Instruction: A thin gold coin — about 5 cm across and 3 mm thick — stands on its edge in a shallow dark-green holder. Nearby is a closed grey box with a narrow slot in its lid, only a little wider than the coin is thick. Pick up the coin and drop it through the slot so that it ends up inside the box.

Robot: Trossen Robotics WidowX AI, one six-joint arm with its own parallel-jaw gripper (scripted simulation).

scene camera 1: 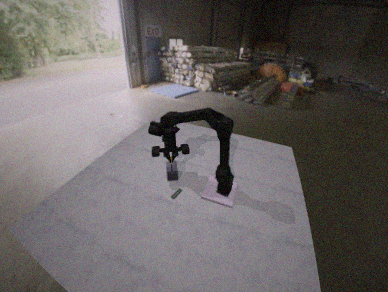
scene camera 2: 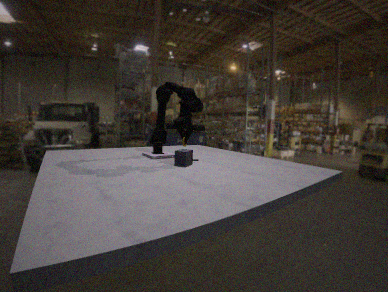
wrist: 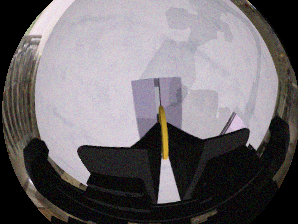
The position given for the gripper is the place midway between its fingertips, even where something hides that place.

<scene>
The gripper (wrist: 161, 126) carries a thin gold coin.
</scene>
